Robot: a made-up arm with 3 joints. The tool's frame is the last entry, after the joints.
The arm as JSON. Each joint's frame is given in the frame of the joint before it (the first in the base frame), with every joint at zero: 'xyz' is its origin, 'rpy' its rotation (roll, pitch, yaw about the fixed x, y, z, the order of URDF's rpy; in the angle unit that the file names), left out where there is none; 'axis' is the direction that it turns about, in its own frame. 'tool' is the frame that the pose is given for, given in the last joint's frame.
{
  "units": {
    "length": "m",
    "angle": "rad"
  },
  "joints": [
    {
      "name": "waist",
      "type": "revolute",
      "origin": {
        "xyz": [
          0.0,
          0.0,
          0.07
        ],
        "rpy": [
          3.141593,
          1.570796,
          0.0
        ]
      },
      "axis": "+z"
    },
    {
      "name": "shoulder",
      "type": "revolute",
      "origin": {
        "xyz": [
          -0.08,
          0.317,
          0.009
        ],
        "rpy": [
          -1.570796,
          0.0,
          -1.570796
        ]
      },
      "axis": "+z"
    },
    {
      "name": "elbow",
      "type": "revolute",
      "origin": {
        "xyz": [
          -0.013,
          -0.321,
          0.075
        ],
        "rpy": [
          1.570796,
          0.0,
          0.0
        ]
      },
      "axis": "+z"
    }
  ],
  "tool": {
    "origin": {
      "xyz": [
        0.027,
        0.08,
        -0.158
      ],
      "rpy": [
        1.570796,
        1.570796,
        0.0
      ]
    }
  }
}
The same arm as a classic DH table. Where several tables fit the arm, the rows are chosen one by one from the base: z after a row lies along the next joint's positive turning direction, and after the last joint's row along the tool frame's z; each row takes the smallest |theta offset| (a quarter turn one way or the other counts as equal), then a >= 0, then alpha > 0; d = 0 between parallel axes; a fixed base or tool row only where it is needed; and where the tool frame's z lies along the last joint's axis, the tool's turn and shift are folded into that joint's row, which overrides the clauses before.
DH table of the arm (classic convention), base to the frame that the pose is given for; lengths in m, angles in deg. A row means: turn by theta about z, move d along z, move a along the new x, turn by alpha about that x. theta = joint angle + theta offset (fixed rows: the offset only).
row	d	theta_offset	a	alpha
base (fixed)	0.07	-90	0	90
waist	0.009	0	0.317	90
shoulder	-0.005	0	0.013	-90
elbow	0.163	0	-0.027	-90
tool (fixed)	-0.08	90	0	0

